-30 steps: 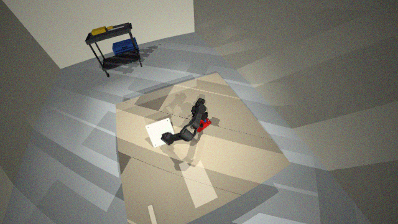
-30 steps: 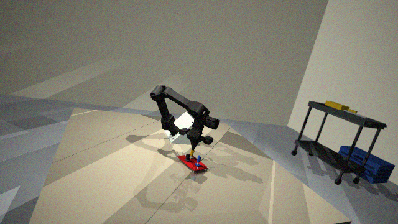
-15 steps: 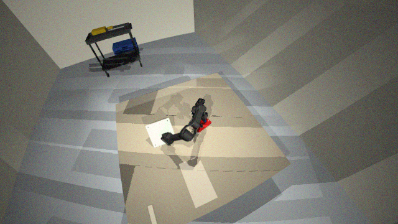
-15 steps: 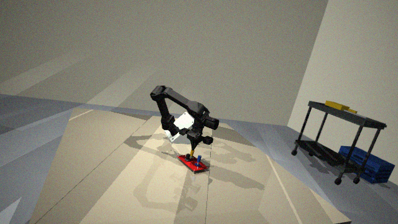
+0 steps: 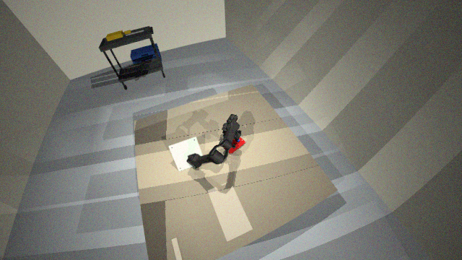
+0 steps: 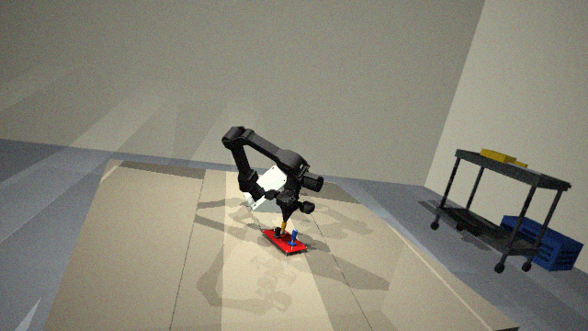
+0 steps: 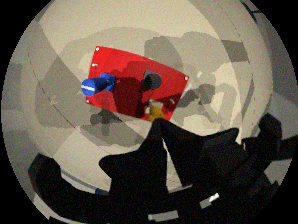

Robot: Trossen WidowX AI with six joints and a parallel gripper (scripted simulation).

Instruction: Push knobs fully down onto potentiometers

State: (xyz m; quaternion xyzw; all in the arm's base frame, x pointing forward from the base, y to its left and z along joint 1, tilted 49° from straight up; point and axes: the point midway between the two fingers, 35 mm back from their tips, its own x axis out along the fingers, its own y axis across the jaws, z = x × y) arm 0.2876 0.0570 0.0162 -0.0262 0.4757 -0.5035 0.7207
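Now: gripper tip 20 mm above the yellow knob. The rest, counted from my gripper tip: blue knob 80 mm ahead, 10 mm to the left.
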